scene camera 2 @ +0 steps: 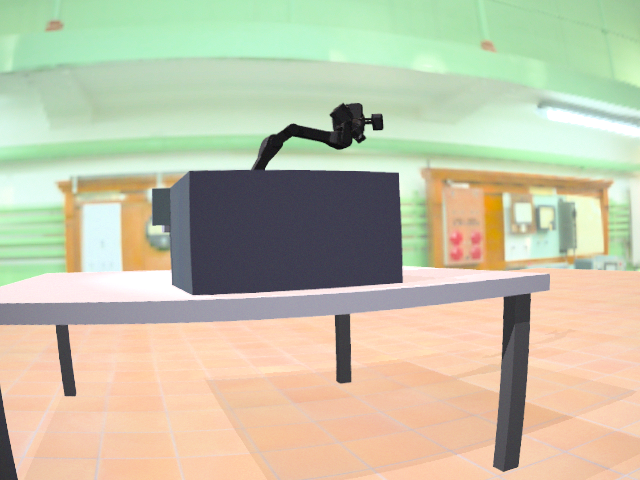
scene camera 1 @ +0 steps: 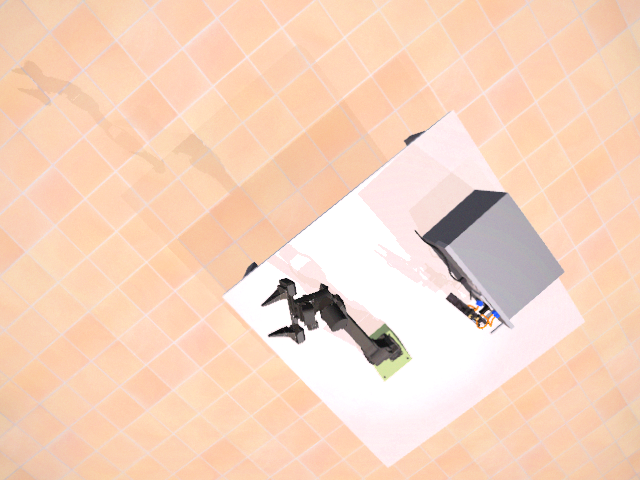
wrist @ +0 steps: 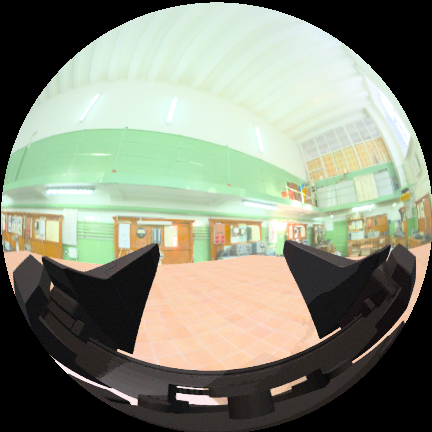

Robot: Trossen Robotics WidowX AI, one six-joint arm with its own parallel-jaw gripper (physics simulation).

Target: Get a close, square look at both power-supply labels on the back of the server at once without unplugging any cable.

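Places are measured from the arm's base along level axes (x ahead, y left, z up), in metres.
Where they show: gripper, fingertip midpoint: point(scene camera 1: 264, 321) point(wrist: 223, 249); arm's base, origin of the base link: point(scene camera 1: 393, 351).
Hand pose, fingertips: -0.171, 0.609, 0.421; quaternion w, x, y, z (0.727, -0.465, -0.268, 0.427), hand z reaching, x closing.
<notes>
Each offset is from my fingertips to the centre of the thing, as dx, dy, dz. "spot": to the spot under its first point.
The server point(scene camera 1: 509, 253) point(scene camera 2: 294, 232) is a large grey box on the table. Its back, with the cables, faces the arm's side. Black cables point(scene camera 1: 449, 264) run along that back, and orange cables @[spot: +0.552, -0.728, -0.360] point(scene camera 1: 484, 323) with blue plugs bunch near its lower right end in the first scene view. The two power-supply labels do not show in any view. My gripper point(scene camera 1: 265, 320) point(wrist: 223, 249) is open and empty, raised over the table's left edge and pointing away from the server. In the wrist view, room walls and tiled floor show between the spread fingers.
The arm stands on a green base plate point(scene camera 1: 395, 365) on the white table point(scene camera 1: 387, 439) point(scene camera 2: 439, 300). A dark elongated block @[spot: +0.513, -0.591, -0.394] point(scene camera 1: 456, 303) is beside the orange cables. A thin rim or panel runs along the server's back edge. In the second scene view, the server hides the arm's base.
</notes>
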